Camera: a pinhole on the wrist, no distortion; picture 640 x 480 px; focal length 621.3 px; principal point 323.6 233.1 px. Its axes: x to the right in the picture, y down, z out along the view. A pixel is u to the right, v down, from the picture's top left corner.
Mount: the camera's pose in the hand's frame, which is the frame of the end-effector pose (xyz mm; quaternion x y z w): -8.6 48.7 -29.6 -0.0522 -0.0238 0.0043 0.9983
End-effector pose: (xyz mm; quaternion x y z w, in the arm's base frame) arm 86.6 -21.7 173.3 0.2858 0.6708 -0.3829 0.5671
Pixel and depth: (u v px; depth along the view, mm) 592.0 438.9 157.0
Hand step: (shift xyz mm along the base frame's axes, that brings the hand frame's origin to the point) 153.5 -42.8 -80.4
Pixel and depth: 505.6 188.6 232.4
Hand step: 149.1 -144.2 -71.3
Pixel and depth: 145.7 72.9 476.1
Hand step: 255.3 -382.2 139.8
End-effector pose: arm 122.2 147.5 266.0 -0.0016 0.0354 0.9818 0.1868
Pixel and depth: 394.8 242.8 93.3
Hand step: -19.1 -52.1 67.4
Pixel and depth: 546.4 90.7 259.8
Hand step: -71.3 27.0 238.5
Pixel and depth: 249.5 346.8 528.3
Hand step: 22.5 -186.7 496.3
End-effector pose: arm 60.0 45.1 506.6 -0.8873 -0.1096 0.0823 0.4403
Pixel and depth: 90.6 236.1 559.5
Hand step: -347.9 265.4 -382.6
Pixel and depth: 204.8 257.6 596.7
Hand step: -264.1 305.3 -431.2
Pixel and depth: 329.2 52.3 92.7
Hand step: -23.6 28.1 -63.7
